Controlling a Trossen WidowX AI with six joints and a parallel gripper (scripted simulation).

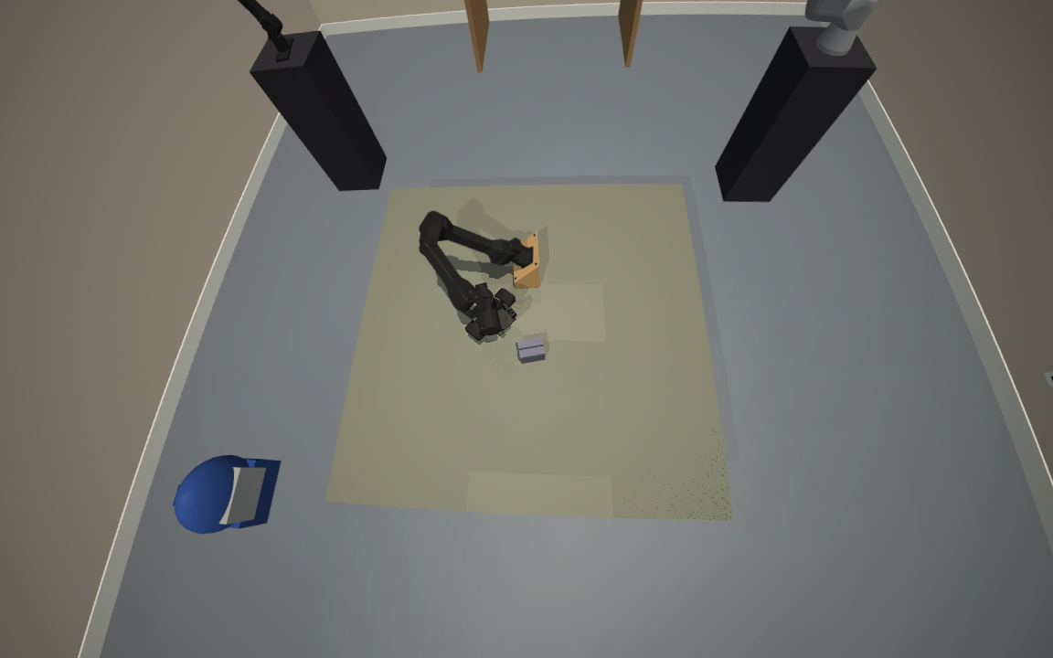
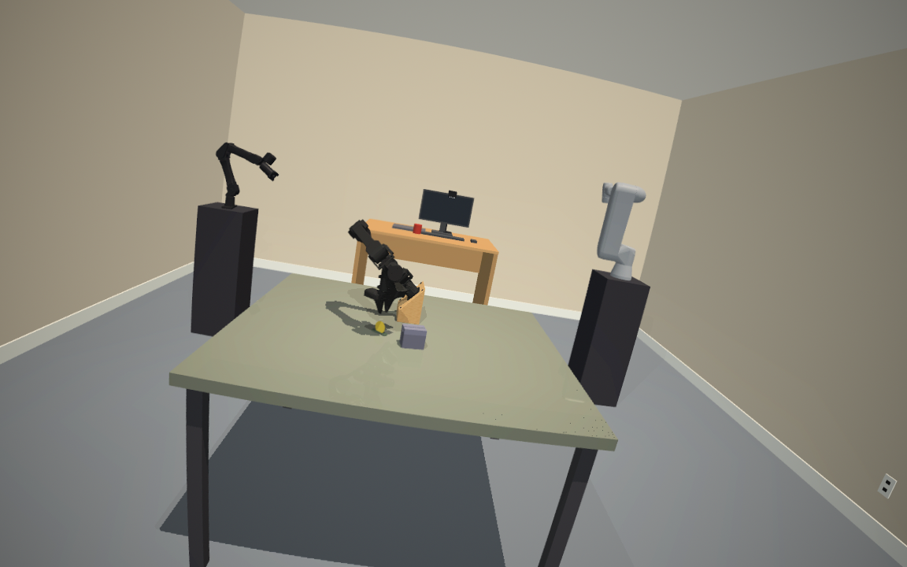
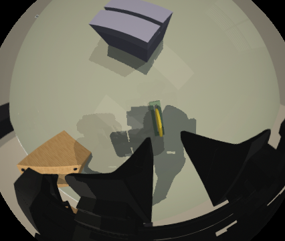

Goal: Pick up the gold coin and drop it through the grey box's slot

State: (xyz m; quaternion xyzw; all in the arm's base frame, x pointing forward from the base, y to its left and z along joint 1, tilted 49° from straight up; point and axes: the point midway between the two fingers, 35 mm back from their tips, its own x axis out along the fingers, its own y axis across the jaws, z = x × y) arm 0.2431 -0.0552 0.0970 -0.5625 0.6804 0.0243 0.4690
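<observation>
Right now my gripper tip is 6 cm above the thin gold coin.
</observation>
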